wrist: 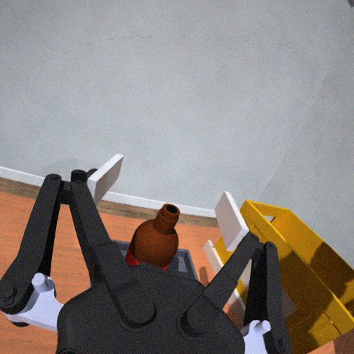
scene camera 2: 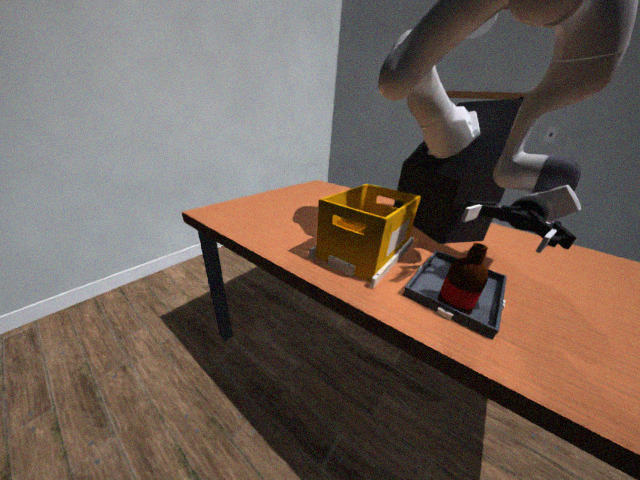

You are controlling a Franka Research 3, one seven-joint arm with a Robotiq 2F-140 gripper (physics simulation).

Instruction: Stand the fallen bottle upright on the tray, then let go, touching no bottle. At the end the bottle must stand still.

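The brown bottle with a red label stands upright on its base on the grey tray, its neck pointing up. In the wrist view its lower part is hidden behind the gripper body. My gripper is wide open and empty. It is above the bottle and off to its right in the scene view, apart from it. No finger touches the bottle.
A yellow crate stands beside the tray, with pale strips along its base. Something dark shows inside it, too small to tell. A large black block is behind the table, near the robot arm.
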